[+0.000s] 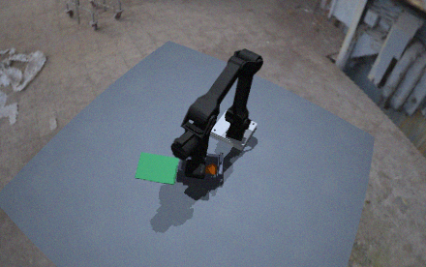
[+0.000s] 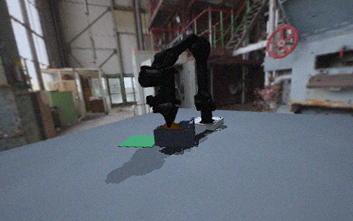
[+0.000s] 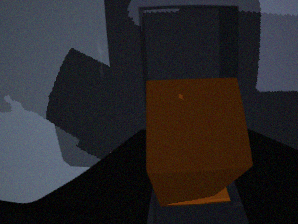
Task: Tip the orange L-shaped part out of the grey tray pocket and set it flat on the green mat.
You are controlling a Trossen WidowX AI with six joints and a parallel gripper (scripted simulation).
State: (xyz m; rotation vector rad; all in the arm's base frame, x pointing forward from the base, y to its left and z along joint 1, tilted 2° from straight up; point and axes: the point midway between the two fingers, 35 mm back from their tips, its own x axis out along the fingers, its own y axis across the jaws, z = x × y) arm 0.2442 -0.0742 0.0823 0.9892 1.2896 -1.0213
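Right now my gripper tip is 2 cm short of the green mat, 14 cm to the left of it and 8 cm above it. Also, from my gripper tip: orange L-shaped part 2 cm behind, 3 cm to the left, 3 cm below.
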